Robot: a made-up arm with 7 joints.
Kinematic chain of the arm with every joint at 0, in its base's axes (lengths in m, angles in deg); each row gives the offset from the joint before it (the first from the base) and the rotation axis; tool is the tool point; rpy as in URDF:
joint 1: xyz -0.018 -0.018 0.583 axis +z
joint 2: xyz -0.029 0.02 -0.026 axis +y
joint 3: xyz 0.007 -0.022 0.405 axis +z
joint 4: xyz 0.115 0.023 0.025 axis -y
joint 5: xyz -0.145 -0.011 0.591 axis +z
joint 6: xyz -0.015 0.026 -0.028 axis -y
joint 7: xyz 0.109 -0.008 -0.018 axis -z
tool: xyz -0.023 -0.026 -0.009 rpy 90 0 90
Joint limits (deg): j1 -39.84..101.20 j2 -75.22..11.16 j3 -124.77..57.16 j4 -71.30..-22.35 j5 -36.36..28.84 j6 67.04..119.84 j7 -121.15..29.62
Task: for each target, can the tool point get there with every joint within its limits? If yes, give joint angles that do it. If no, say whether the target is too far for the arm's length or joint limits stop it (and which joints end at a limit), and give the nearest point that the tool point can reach.
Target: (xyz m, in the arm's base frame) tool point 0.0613 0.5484 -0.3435
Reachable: no: joint limits stop it (at a limit: joint 1, joint 2, joint 3, joint 4, joint 5, joint 6) | nearest point -1.0223 0.1066 0.3573 | short by 1.364 m
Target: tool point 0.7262 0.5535 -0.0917
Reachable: no: joint limits stop it (at a limit: joint 2, joint 4, joint 6, joint 7) | nearest point 0.6499 0.4949 1.1226 | short by 1.218 m
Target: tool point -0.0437 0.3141 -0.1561
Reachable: no: joint limits stop it (at a limit: joint 1, joint 2, joint 3, joint 4, joint 5, joint 6) | nearest point -1.0170 0.1044 0.3652 | short by 1.124 m
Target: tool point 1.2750 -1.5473 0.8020
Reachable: no: too far | nearest point 0.6922 -0.9552 0.7210 | short by 0.835 m
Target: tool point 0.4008 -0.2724 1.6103
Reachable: yes | joints 70.18 0.11 -102.18 -43.59 -29.83 103.66 -105.57
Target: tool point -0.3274 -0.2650 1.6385
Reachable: yes | joints 18.98 -41.36 -16.60 -44.61 -13.16 109.53 -53.45
